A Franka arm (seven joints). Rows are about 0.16 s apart.
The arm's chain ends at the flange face. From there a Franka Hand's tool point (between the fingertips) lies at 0.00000 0.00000 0.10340 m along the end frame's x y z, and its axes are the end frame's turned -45 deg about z.
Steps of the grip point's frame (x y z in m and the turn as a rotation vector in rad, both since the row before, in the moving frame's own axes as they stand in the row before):
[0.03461, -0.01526, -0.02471, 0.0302, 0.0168, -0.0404]
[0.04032, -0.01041, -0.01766, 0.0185, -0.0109, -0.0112]
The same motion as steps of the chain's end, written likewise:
[0.01473, -0.03185, -0.02465, 0.0332, -0.0095, -0.0404]
[0.02330, -0.03533, -0.01764, 0.0054, -0.0208, -0.0112]

